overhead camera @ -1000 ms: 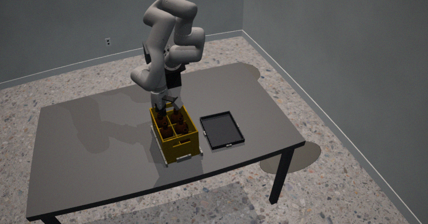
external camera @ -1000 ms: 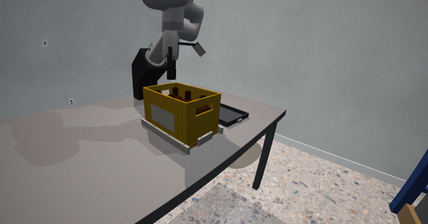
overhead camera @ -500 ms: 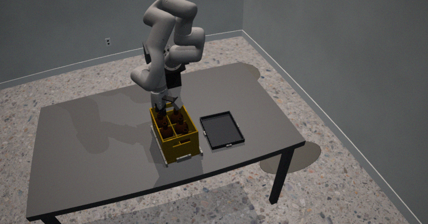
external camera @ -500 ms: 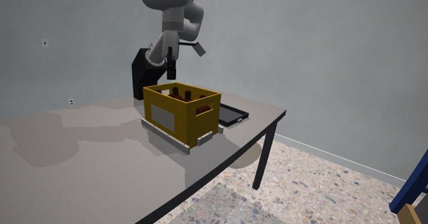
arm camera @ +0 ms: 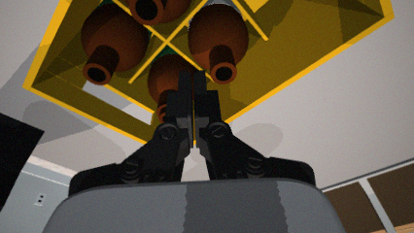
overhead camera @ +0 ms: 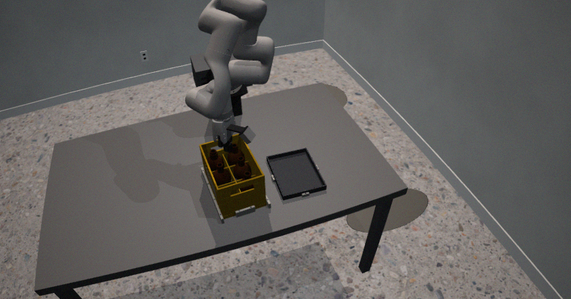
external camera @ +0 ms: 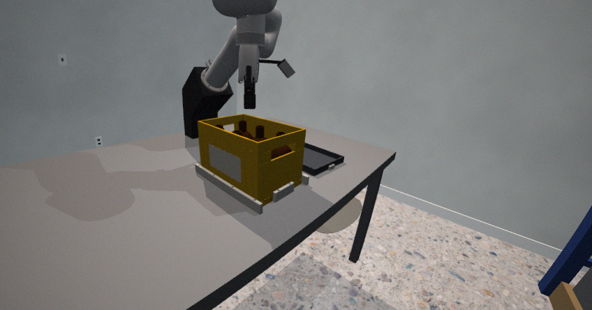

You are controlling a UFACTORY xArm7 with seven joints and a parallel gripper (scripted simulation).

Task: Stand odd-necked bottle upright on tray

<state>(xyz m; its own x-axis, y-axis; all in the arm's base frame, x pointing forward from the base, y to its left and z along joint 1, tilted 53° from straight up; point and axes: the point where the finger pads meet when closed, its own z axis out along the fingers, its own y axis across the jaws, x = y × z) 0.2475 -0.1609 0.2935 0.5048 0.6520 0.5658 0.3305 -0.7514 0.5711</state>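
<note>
My hand is 160 mm above the yellow crate. From my hand the other things lie so: black tray: 260 mm to the left, 230 mm below, 90 mm ahead.
</note>
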